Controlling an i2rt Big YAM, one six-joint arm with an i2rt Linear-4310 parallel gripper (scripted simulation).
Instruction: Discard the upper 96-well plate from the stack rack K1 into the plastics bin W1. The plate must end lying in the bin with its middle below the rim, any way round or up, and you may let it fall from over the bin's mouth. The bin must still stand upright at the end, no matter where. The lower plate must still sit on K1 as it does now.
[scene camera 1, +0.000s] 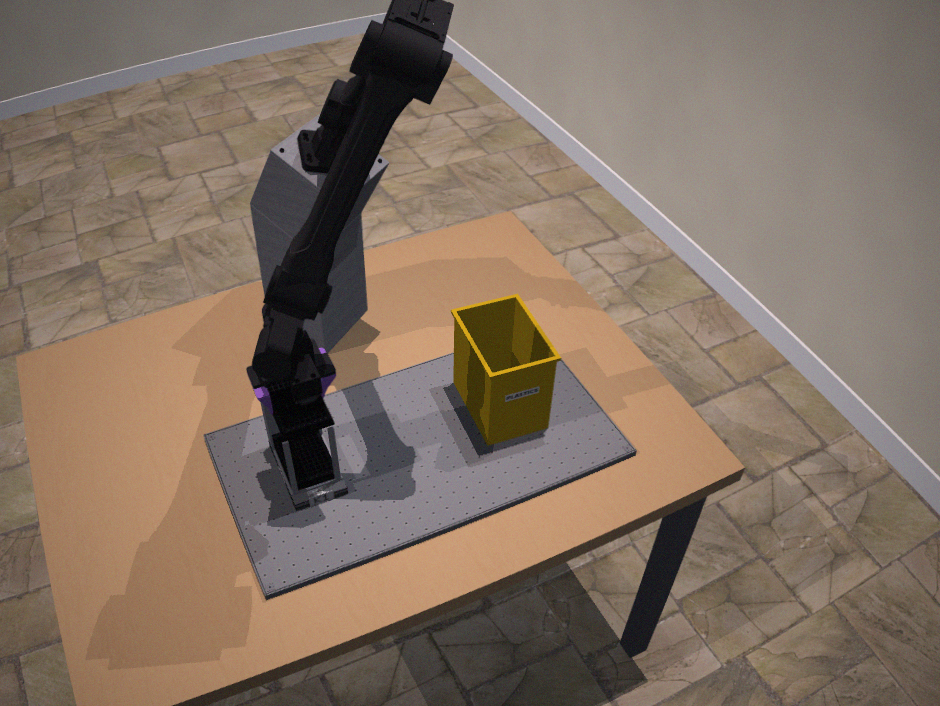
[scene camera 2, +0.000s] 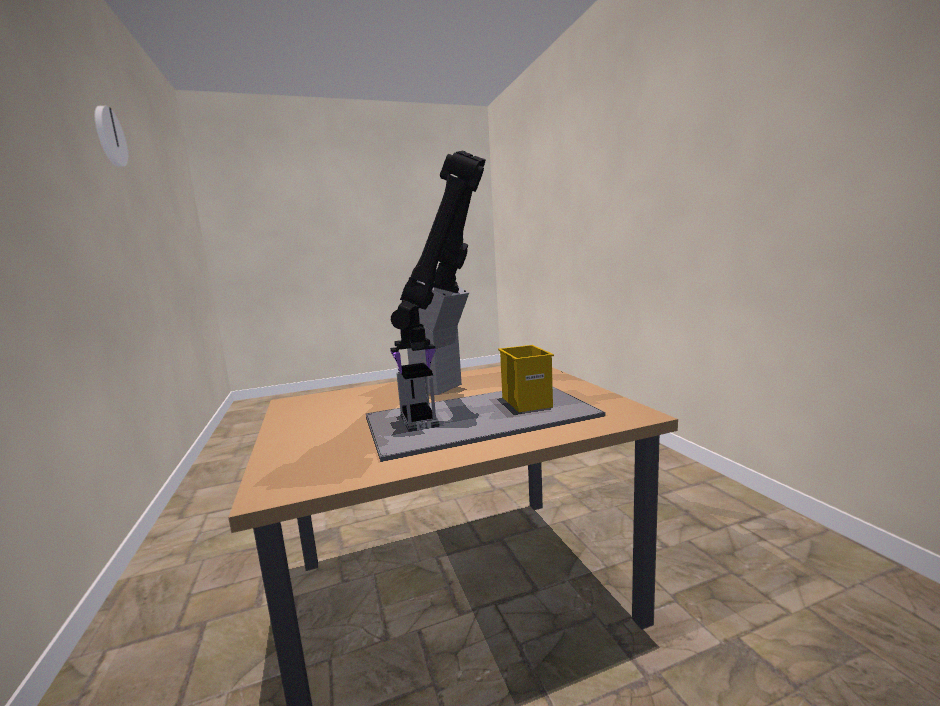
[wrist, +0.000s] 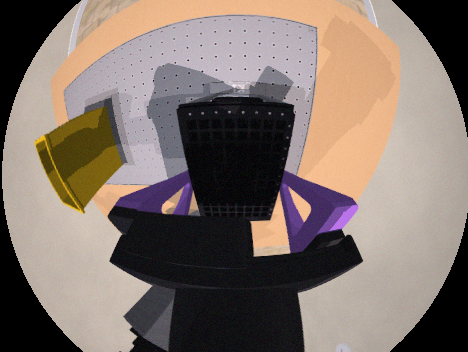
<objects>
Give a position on a yellow plastics bin W1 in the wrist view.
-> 84, 154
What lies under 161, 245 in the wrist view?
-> My gripper.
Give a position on a yellow plastics bin W1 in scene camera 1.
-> At 504, 364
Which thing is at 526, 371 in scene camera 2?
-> A yellow plastics bin W1.
</objects>
